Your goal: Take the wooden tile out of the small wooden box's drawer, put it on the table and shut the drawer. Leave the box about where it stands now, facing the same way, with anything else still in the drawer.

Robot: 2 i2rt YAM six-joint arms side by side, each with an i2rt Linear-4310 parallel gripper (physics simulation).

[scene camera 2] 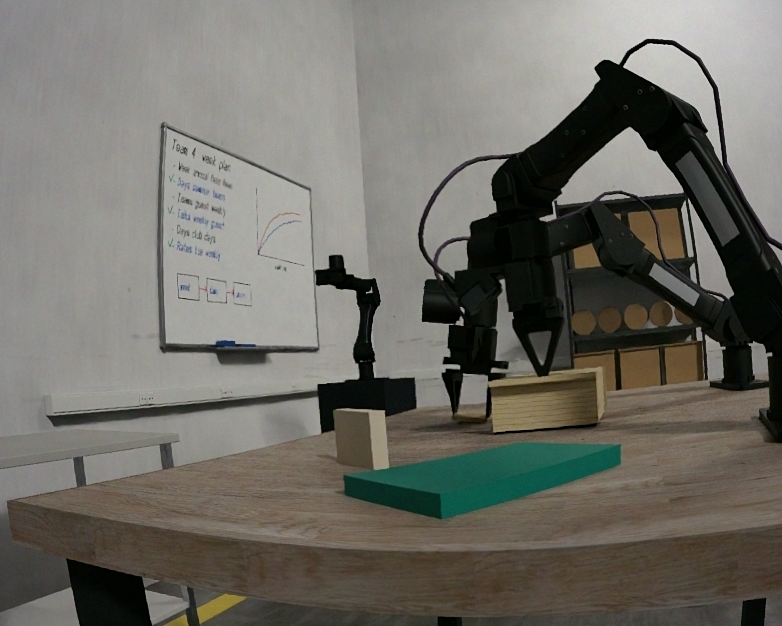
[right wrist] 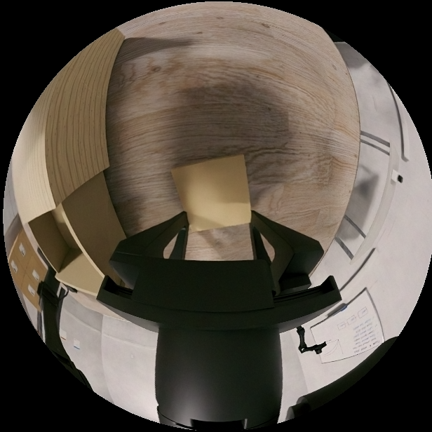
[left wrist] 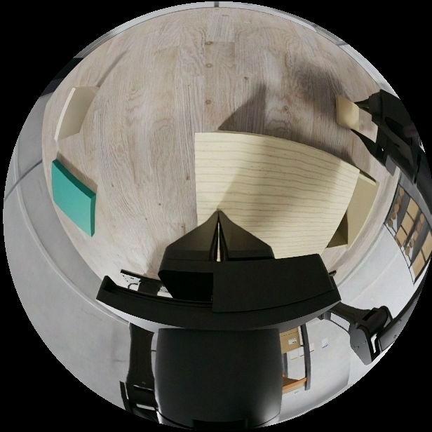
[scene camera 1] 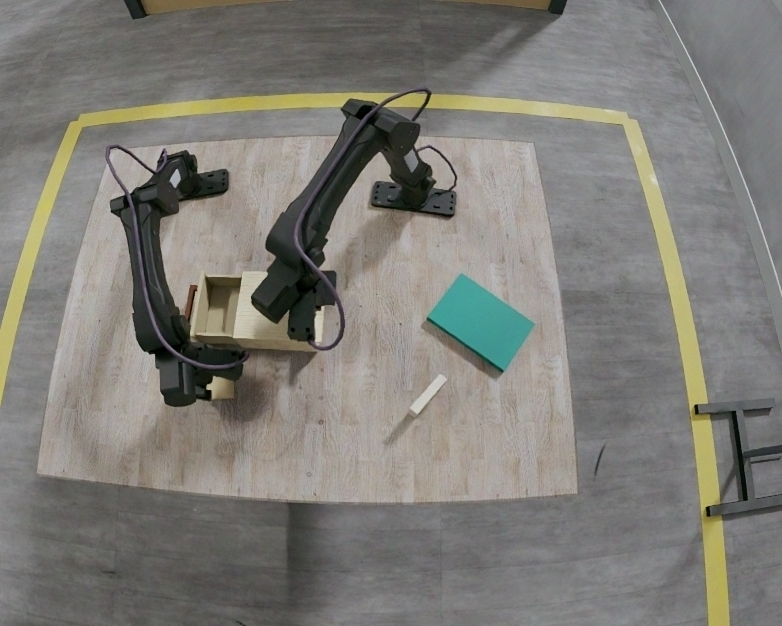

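Where they show: left gripper, fingertip midpoint: [scene camera 2: 543, 376]; right gripper, fingertip midpoint: [scene camera 2: 471, 417] [scene camera 1: 210, 387]; left arm's base, origin of the base link: [scene camera 1: 414, 199]; right arm's base, origin of the base link: [scene camera 2: 738, 386] [scene camera 1: 191, 187].
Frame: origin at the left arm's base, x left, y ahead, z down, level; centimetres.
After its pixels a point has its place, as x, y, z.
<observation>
The small wooden box [scene camera 1: 260, 334] {-26.2, 40.6, -7.3} [scene camera 2: 547, 404] {-15.9, 32.7, -3.6} [left wrist: 270, 185] [right wrist: 80, 115] stands on the table. Its drawer [scene camera 1: 202, 306] {-41.3, 35.8, -4.9} [left wrist: 364, 210] [right wrist: 95, 220] is open toward the left in scene camera 1, with a reddish-brown handle; nothing shows in the visible part of the drawer. My right gripper [scene camera 2: 470, 417] {-36.6, 51.9, -0.7} [left wrist: 354, 117] [right wrist: 218, 215] is shut on the wooden tile [scene camera 1: 222, 389] {-33.7, 51.9, -1.2} [right wrist: 215, 192], holding it flat at or barely above the table, beside the box in front of the drawer's near side. My left gripper [scene camera 2: 543, 374] {-16.5, 33.2, -7.3} [left wrist: 218, 216] is shut, its tips at the box's top.
A teal slab [scene camera 1: 481, 321] {17.8, 29.4, -1.8} [scene camera 2: 482, 476] {23.9, 27.5, -1.8} [left wrist: 73, 200] lies right of the box in scene camera 1. A cream block [scene camera 1: 427, 394] {7.9, 47.2, -6.0} [scene camera 2: 360, 438] {10.0, 45.8, -3.2} [left wrist: 77, 112] stands upright near it. My left arm reaches over the box.
</observation>
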